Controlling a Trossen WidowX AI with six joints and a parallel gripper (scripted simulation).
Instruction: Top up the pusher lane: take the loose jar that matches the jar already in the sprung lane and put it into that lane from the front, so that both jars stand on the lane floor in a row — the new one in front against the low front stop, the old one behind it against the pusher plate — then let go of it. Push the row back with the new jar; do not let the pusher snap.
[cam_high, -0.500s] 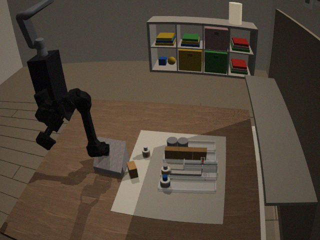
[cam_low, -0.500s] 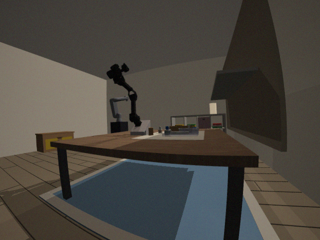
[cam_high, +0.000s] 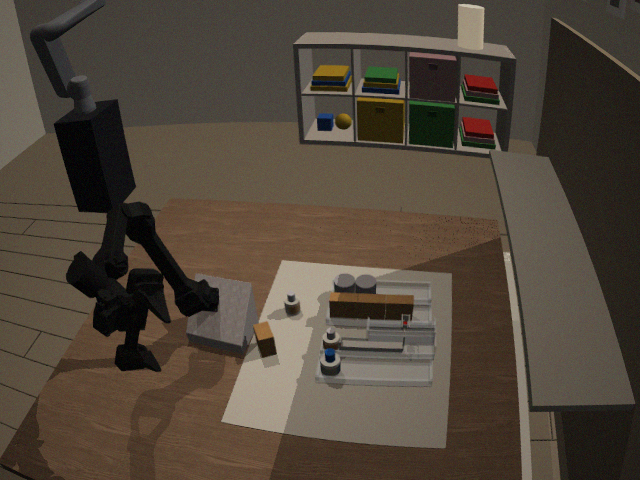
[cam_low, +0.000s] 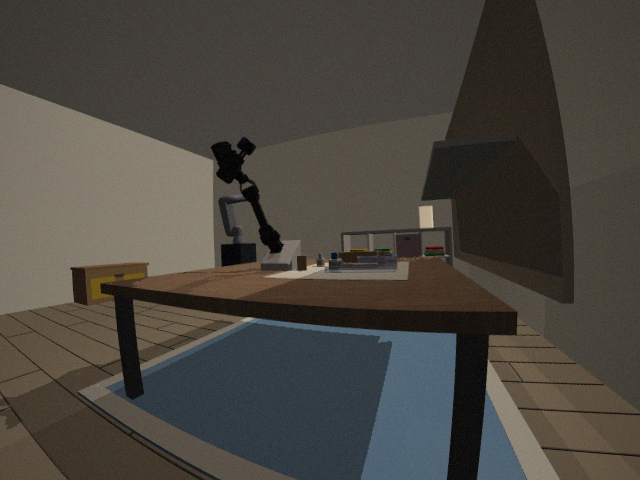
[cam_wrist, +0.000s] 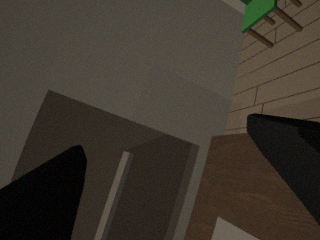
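Now: the blue-lidded jar 40 cm below my gripper tip, 35 cm to the left of it and 19 cm ahead of it. From my gripper tip the other things lie so: orange box (41 cm below, 40 cm to the left, 1 cm ahead); clear sprung lane (46 cm to the left, 43 cm below, 33 cm ahead).
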